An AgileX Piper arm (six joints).
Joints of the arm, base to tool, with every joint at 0 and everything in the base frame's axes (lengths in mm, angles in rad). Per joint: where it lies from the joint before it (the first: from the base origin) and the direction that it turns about. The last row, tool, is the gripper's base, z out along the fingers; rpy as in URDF.
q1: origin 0 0 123 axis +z
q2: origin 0 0 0 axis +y
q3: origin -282.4 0 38.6 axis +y
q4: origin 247.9 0 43.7 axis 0.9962 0 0.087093
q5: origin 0 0 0 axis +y
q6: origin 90.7 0 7.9 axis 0.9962 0 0.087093
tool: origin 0 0 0 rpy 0 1.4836 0
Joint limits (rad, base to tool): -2.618..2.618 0..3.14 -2.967..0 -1.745..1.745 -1.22..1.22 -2.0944..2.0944
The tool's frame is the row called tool.
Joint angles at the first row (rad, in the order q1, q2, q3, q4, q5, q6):
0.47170, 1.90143, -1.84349, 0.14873, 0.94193, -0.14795
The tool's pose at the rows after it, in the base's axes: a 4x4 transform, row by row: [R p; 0 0 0 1], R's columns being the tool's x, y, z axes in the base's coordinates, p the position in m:
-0.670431 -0.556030 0.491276 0.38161; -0.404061 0.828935 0.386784 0.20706; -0.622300 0.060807 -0.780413 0.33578; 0 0 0 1
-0.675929 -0.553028 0.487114 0.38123; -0.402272 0.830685 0.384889 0.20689; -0.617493 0.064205 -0.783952 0.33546; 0 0 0 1
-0.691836 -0.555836 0.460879 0.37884; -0.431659 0.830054 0.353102 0.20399; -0.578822 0.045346 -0.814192 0.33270; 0 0 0 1
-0.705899 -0.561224 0.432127 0.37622; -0.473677 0.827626 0.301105 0.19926; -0.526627 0.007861 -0.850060 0.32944; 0 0 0 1
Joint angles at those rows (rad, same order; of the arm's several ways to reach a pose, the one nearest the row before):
0.47169, 1.90144, -1.84352, 0.15086, 0.93940, -0.14523
0.47170, 1.90144, -1.84353, 0.15047, 0.94518, -0.14016
0.47169, 1.90142, -1.84347, 0.12590, 0.99208, -0.13973
0.47170, 1.90142, -1.84349, 0.08289, 1.05105, -0.14286

